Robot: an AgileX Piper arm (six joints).
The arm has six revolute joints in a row. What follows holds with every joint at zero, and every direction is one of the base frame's. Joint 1 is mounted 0.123 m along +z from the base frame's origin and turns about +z. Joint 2 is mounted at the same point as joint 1 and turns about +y. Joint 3 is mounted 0.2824 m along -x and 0.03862 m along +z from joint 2 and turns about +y. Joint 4 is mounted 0.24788 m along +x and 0.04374 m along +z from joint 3 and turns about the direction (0.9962, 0, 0.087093). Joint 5 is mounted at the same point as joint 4 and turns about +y. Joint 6 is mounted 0.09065 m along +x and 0.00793 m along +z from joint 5 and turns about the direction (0.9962, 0, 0.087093). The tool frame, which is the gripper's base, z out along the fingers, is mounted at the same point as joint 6; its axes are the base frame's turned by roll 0, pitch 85.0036 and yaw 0 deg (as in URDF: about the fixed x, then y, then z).
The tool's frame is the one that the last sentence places.
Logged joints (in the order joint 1, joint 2, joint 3, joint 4, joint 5, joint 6), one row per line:
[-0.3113 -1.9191 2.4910 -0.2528 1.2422 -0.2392]
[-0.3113 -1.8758 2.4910 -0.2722 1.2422 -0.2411]
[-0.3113 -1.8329 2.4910 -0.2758 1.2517 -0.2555]
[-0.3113 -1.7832 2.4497 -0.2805 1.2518 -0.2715]
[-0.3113 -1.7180 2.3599 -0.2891 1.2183 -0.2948]
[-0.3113 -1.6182 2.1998 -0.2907 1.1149 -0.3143]
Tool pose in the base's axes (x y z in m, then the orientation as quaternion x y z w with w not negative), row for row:
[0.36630 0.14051 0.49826 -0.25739 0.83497 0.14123 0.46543]
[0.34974 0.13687 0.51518 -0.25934 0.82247 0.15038 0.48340]
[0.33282 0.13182 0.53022 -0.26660 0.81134 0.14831 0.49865]
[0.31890 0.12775 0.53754 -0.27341 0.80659 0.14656 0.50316]
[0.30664 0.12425 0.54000 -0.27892 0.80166 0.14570 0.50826]
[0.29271 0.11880 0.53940 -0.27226 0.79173 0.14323 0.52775]
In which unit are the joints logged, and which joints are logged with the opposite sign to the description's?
The joints are logged in radians. Opposite sign: joint 1, joint 2, joint 3, joint 4.
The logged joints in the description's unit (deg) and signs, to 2 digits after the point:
[17.84 109.96 -142.72 14.48 71.17 -13.71]
[17.84 107.48 -142.72 15.60 71.17 -13.81]
[17.84 105.02 -142.72 15.80 71.72 -14.64]
[17.84 102.17 -140.36 16.07 71.72 -15.56]
[17.84 98.43 -135.21 16.56 69.80 -16.89]
[17.84 92.72 -126.04 16.66 63.88 -18.01]

